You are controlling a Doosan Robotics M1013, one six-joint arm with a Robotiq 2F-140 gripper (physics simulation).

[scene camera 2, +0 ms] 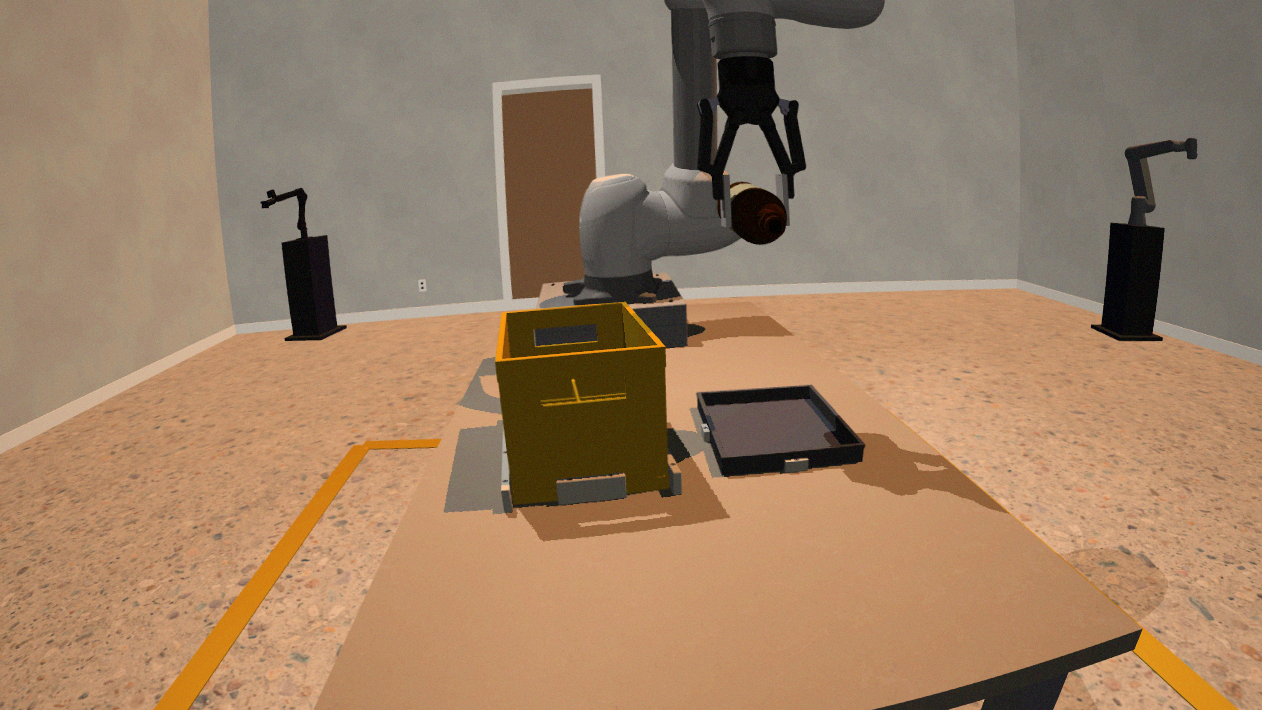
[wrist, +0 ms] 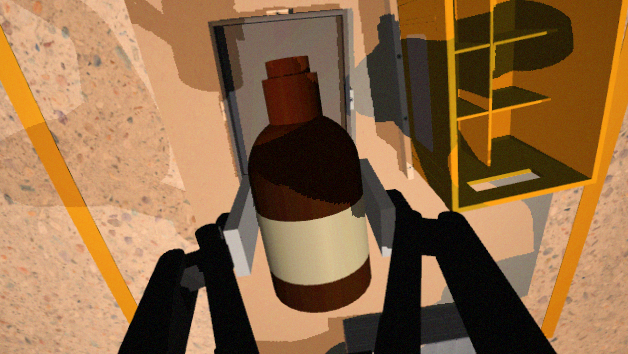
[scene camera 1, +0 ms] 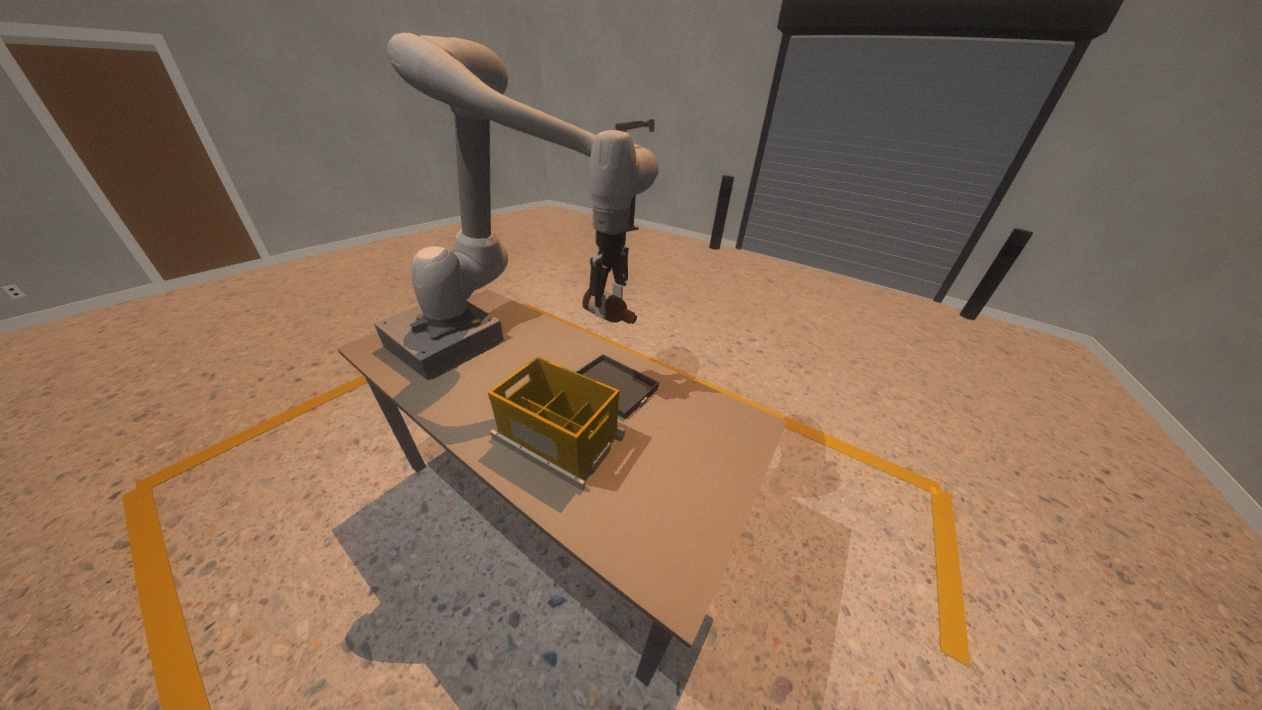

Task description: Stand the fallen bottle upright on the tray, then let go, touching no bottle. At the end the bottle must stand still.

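Pixels of known places: gripper, between the fingertips: (scene camera 2: 755, 225) (wrist: 308, 185) (scene camera 1: 608, 311); arm's base, origin of its link: (scene camera 2: 619, 293) (scene camera 1: 448, 321).
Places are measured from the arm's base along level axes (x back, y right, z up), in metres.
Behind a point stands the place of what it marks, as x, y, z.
Note:
A brown bottle (scene camera 1: 620, 309) @[-0.641, -0.281, 0.225] (scene camera 2: 758, 218) @[-0.659, -0.284, 0.210] (wrist: 314, 250) @[-0.574, -0.280, 0.250] with a cream label is held high above the table, lying nearly level. Its neck points toward scene camera 2 and slightly down. My gripper (scene camera 1: 605, 304) @[-0.590, -0.284, 0.196] (scene camera 2: 756, 201) @[-0.590, -0.284, 0.196] (wrist: 308, 185) @[-0.590, -0.284, 0.196] points down and is shut on the bottle's body, one finger pad on each side. The dark square tray (scene camera 1: 653, 388) @[-0.706, -0.387, -0.074] (scene camera 2: 794, 459) @[-0.717, -0.328, -0.082] (wrist: 218, 75) @[-0.628, -0.412, -0.072] lies flat on the table, well below the bottle. In the wrist view the bottle's neck and shoulder hide part of the tray. No bottle stands on the part of the tray that shows.
A yellow crate (scene camera 1: 538, 434) @[-0.709, 0.039, 0.017] (scene camera 2: 582, 432) @[-0.793, -0.080, -0.013] (wrist: 454, 150) @[-0.587, -0.113, 0.078] with inner dividers stands beside the tray on the table (scene camera 1: 697, 494) @[-1.038, -0.198, -0.097] (scene camera 2: 706, 600) @[-0.990, -0.227, -0.097], between low light-coloured rails. The arm's base (scene camera 1: 441, 346) @[-0.137, 0.077, -0.011] (scene camera 2: 666, 324) @[-0.113, -0.115, -0.047] is at the table's far end. Two dark pedestals (scene camera 2: 308, 287) (scene camera 2: 1133, 282) stand farther back.

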